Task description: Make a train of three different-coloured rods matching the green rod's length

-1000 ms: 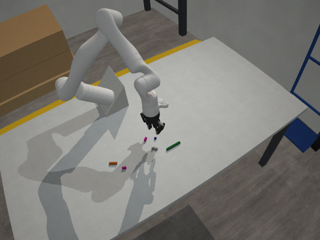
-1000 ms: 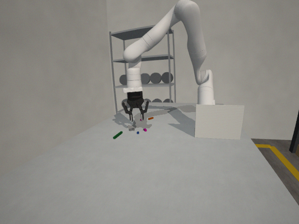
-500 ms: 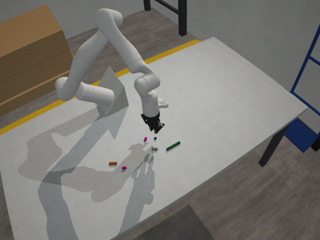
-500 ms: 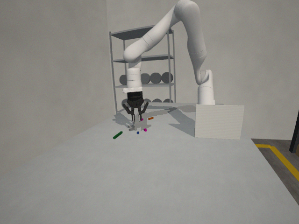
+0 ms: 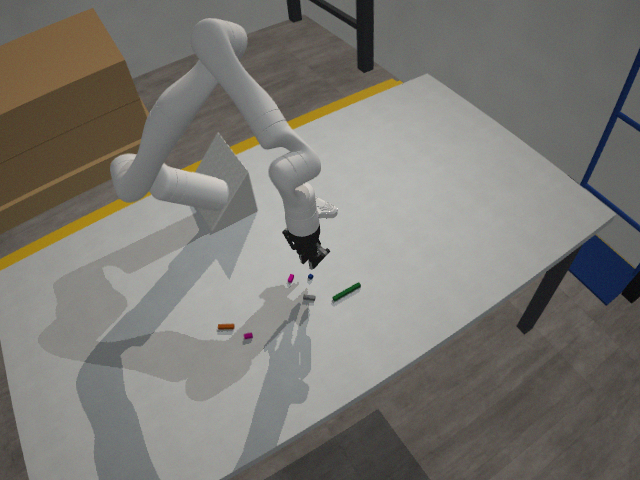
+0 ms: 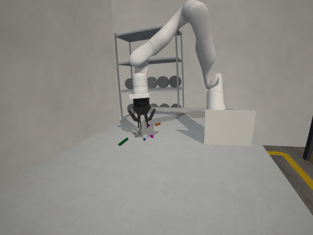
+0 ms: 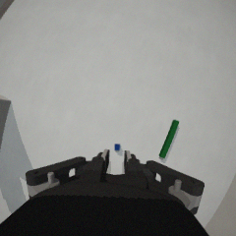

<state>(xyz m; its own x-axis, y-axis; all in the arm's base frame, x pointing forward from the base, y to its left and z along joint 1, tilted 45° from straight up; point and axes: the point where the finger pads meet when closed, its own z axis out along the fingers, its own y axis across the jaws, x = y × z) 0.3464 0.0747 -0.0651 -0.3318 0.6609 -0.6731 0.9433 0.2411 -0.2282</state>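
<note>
Now: the blue rod 7 cm below my hand. Also, from my hand: grey rod (5 cm ahead, 4 cm to the right, 7 cm below); then orange rod (1 cm ahead, 26 cm to the right, 7 cm below); then green rod (9 cm ahead, 5 cm to the left, 7 cm below).
</note>
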